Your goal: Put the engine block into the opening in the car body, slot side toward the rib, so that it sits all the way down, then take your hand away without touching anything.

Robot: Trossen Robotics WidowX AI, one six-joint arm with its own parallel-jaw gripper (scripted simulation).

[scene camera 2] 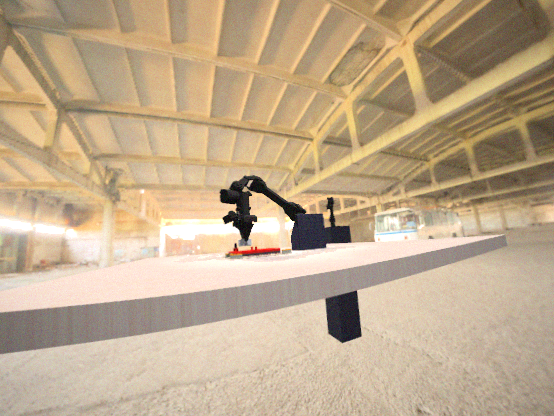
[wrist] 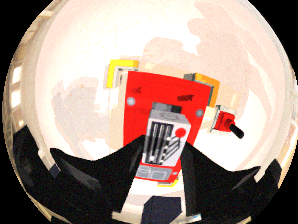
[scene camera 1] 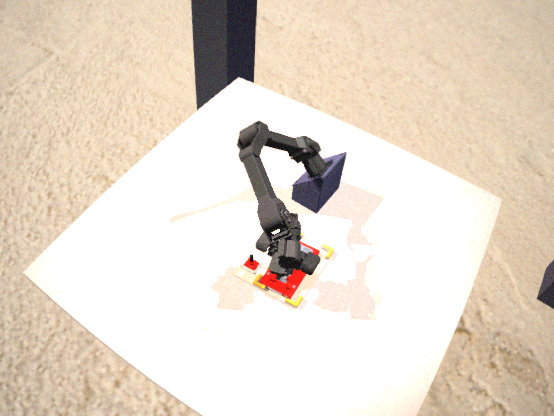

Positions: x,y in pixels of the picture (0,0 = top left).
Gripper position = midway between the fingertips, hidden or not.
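A grey engine block [wrist: 165,137] is held by my gripper [scene camera 1: 285,267].
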